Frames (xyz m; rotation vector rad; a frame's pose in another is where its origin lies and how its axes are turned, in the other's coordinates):
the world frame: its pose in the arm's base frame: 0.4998 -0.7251 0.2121 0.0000 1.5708 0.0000
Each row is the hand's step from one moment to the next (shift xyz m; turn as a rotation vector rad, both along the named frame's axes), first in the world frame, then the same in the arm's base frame.
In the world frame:
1: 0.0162 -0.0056 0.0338 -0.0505 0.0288 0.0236
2: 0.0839 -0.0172 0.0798 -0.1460 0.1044 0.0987
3: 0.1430 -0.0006 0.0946 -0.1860 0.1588 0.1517
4: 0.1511 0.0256 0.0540 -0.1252 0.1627 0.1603
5: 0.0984 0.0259 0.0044 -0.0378 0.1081 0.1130
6: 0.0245 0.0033 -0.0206 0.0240 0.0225 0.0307
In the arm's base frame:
1: 0.0338 -0.0056 -0.0162 0.0236 0.0288 0.0505
2: 0.0798 -0.0172 -0.0839 0.0987 0.1044 0.1460
3: 0.0946 -0.0006 -0.1430 0.1517 0.1588 0.1860
4: 0.0540 0.0256 -0.1511 0.1603 0.1627 0.1252
5: 0.0044 0.0259 -0.0984 0.1130 0.1081 0.0378
6: -0.0206 0.0033 -0.0245 0.0307 0.0225 -0.0240

